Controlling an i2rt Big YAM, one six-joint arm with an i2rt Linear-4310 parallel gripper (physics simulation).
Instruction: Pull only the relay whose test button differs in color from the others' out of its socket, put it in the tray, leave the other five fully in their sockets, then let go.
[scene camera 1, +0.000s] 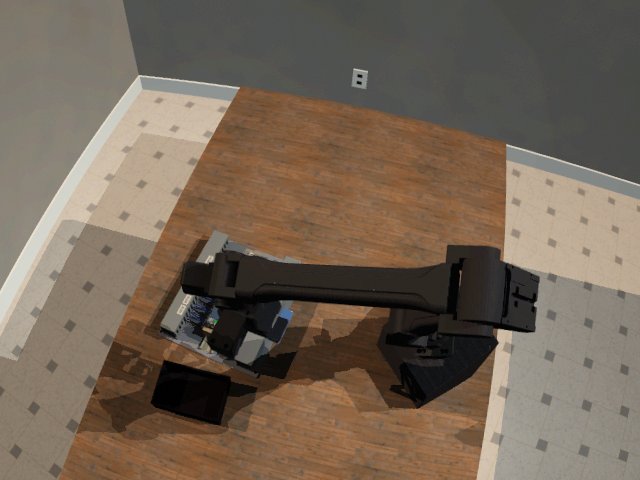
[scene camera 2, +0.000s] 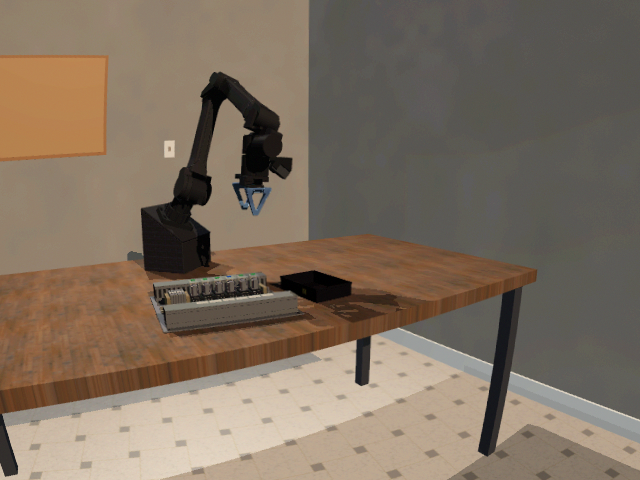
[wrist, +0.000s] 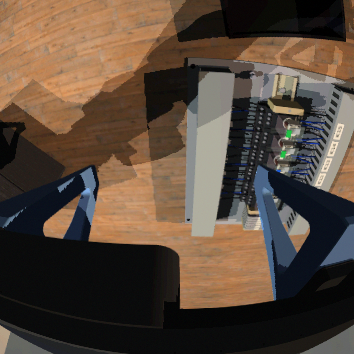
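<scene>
The relay with the blue test button stands in the row on the panel; three green-button relays are on its left and two on its right in scene camera 2. In the wrist view two green buttons show above the blue one, and the right finger hides the rest of the row. All six look seated. My gripper is open and empty, high above the panel's inner side, with its right fingertip over the relay row in the wrist view. The black tray stands beside the panel's end.
Grey wire ducts flank the relay row, with blue wires between. A beige end clamp sits at the row's tray end. The arm hides much of the panel in scene camera 1. The wooden table's edge runs past the panel's outer side.
</scene>
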